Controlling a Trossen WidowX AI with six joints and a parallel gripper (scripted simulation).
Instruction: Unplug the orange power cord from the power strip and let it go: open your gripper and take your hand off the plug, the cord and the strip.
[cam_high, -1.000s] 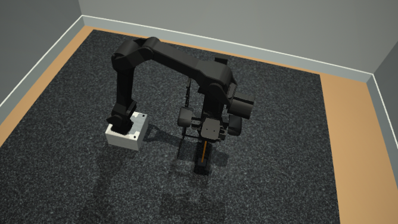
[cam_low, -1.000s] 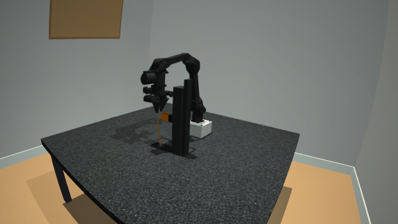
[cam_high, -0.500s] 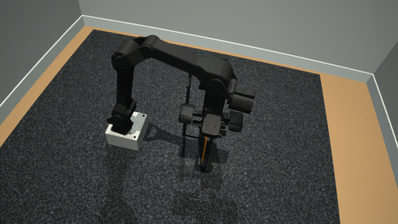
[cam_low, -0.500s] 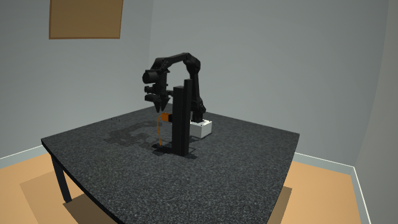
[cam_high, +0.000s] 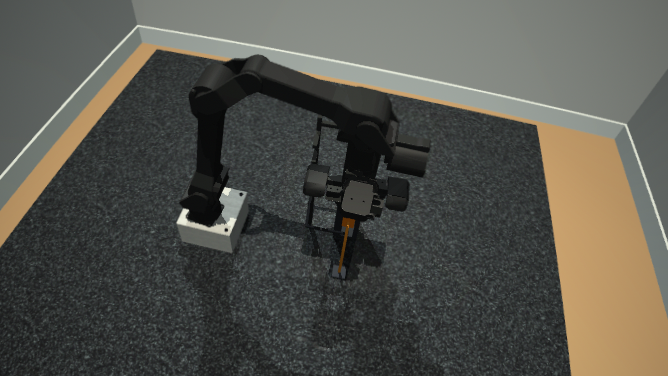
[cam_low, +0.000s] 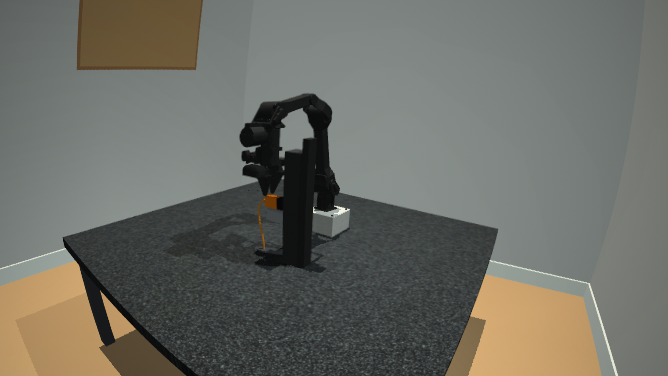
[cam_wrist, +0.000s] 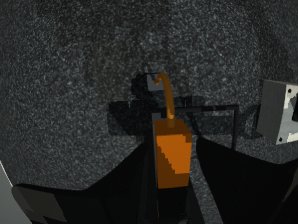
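The orange plug lies 1 cm behind my gripper tip, 3 cm to the left of it and 1 cm below it.
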